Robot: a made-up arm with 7 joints. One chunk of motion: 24 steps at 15 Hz.
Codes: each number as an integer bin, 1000 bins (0 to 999) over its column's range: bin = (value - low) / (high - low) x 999, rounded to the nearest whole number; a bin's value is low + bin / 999 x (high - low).
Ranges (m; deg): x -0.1..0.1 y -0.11..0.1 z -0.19..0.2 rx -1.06..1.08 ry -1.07..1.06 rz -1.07..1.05
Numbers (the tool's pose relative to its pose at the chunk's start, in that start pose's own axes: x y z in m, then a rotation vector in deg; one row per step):
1: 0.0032 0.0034 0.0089 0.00 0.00 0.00
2: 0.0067 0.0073 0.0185 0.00 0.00 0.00
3: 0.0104 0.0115 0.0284 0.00 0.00 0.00
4: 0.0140 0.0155 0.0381 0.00 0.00 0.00
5: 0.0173 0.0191 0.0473 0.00 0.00 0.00
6: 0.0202 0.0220 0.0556 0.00 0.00 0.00
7: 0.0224 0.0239 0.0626 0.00 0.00 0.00
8: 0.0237 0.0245 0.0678 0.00 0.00 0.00
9: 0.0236 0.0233 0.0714 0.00 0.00 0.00
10: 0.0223 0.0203 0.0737 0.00 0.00 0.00
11: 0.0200 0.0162 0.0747 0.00 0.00 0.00
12: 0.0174 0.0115 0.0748 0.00 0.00 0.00
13: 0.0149 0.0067 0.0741 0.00 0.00 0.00
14: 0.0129 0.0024 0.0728 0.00 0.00 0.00
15: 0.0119 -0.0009 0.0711 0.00 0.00 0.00
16: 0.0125 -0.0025 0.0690 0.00 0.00 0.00
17: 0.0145 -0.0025 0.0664 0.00 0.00 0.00
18: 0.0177 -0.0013 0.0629 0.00 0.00 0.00
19: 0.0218 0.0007 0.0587 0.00 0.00 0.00
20: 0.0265 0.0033 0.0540 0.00 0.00 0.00
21: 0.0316 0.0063 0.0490 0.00 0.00 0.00
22: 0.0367 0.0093 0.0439 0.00 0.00 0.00
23: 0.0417 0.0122 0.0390 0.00 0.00 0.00
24: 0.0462 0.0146 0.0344 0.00 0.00 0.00
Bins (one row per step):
1: 515 539 509 495 502 504
2: 533 558 534 495 502 504
3: 551 578 559 495 502 504
4: 569 597 584 495 502 504
5: 586 614 608 495 502 504
6: 600 628 629 495 502 504
7: 611 637 647 495 502 504
8: 618 640 660 495 502 504
9: 617 634 670 495 502 504
10: 611 620 675 495 502 504
11: 599 600 678 495 502 504
12: 586 578 678 495 502 504
13: 574 555 677 495 502 504
14: 564 535 673 495 502 504
15: 559 519 669 495 502 504
16: 562 511 663 495 502 504
17: 572 511 657 495 502 504
18: 588 517 648 495 502 504
19: 608 527 637 495 502 504
20: 632 539 625 495 502 504
21: 657 553 612 495 502 504
22: 683 568 599 495 502 504
23: 708 581 587 495 502 504
24: 730 593 575 495 502 504

